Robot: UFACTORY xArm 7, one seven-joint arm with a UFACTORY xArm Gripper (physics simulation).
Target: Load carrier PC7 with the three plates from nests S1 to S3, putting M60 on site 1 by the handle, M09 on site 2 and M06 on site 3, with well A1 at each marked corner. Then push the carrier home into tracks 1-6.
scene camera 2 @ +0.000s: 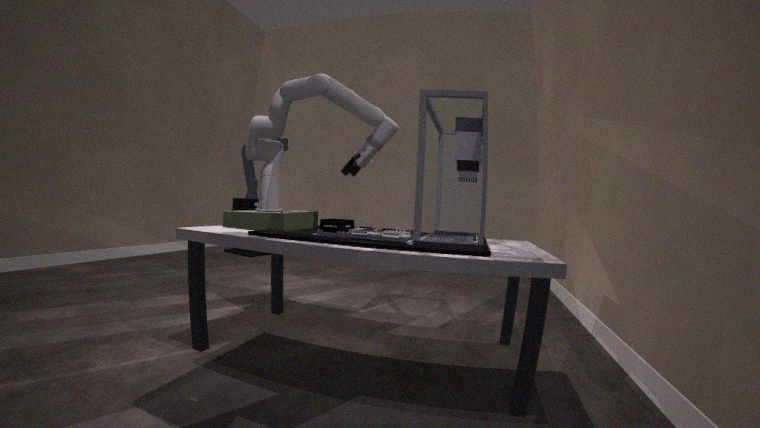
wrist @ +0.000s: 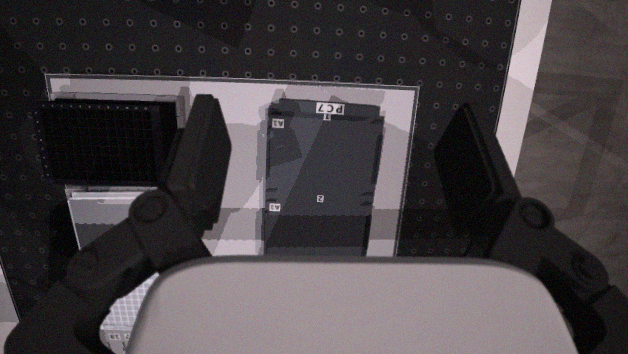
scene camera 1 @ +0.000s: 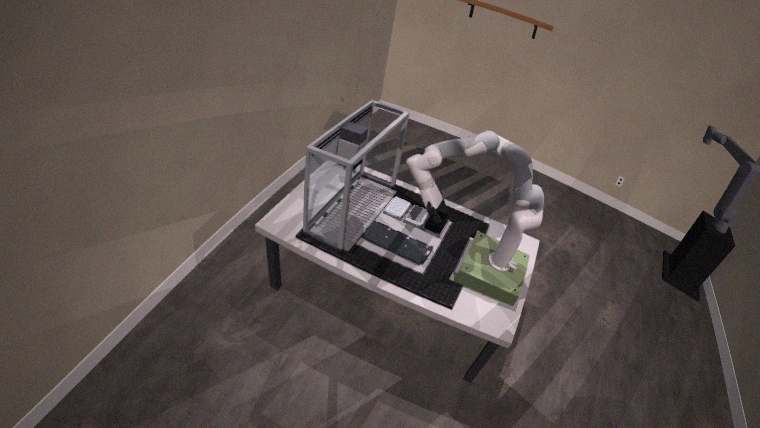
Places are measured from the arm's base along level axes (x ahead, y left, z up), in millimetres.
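Pixels of known places: gripper, fingertip midpoint: (scene camera 2: 347, 174) (wrist: 337, 123) (scene camera 1: 441, 217); arm's base, link origin: (scene camera 2: 269, 211) (scene camera 1: 499, 262).
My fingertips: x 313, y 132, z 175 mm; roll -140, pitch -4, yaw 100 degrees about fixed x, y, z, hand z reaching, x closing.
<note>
Ahead of a thing's pixels: the offset from my fingertips to its top centre. Level surfaces: height alone.
My gripper (scene camera 1: 434, 212) (scene camera 2: 349, 166) (wrist: 337, 123) is open and empty, tilted, and hangs above the table. In the wrist view its fingers stand either side of carrier PC7. The dark grey carrier PC7 @(dz -207, dx +160, dy +49 mm) (scene camera 1: 393, 242) (wrist: 325, 165) lies lengthwise on the light panel, its sites empty; site numbers 1 and 2 and A1 marks show on it. A black plate @(dz -184, dx +84, dy -195 mm) (scene camera 2: 336, 225) (wrist: 100, 145) sits in the nest nearest the base. A light plate @(dz -211, dx +189, dy -179 mm) (scene camera 1: 417, 214) (wrist: 107, 209) sits beside it, and a white well plate @(dz -211, dx +298, dy -161 mm) (scene camera 1: 397, 206) (wrist: 127, 311) sits in the end nest. Plate names are not readable.
The framed enclosure (scene camera 1: 346, 204) (scene camera 2: 418, 170) stands at the table's far end over the slatted track deck @(dz -235 mm) (scene camera 1: 366, 202), with a pipetting head (scene camera 2: 468, 146) hanging inside. The green base block (scene camera 1: 486, 271) (scene camera 2: 271, 219) carries my arm. A black perforated mat @(dz -237 mm) (scene camera 1: 404, 279) (wrist: 320, 42) surrounds the light panel.
</note>
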